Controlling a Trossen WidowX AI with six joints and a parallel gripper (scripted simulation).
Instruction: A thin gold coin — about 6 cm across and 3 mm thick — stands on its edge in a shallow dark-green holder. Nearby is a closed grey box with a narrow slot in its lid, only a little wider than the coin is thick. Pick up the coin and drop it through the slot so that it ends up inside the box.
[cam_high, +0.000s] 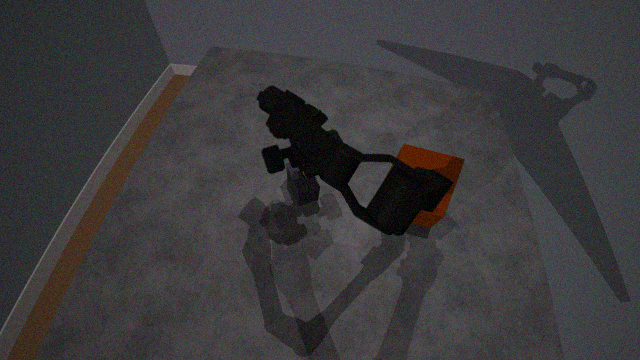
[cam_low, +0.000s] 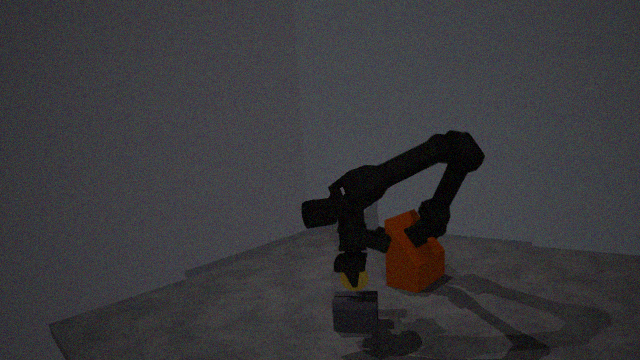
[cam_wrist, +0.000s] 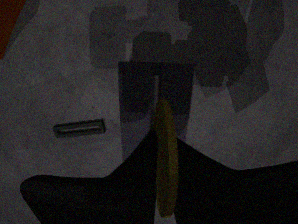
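The gold coin is 2 cm above my gripper tip.
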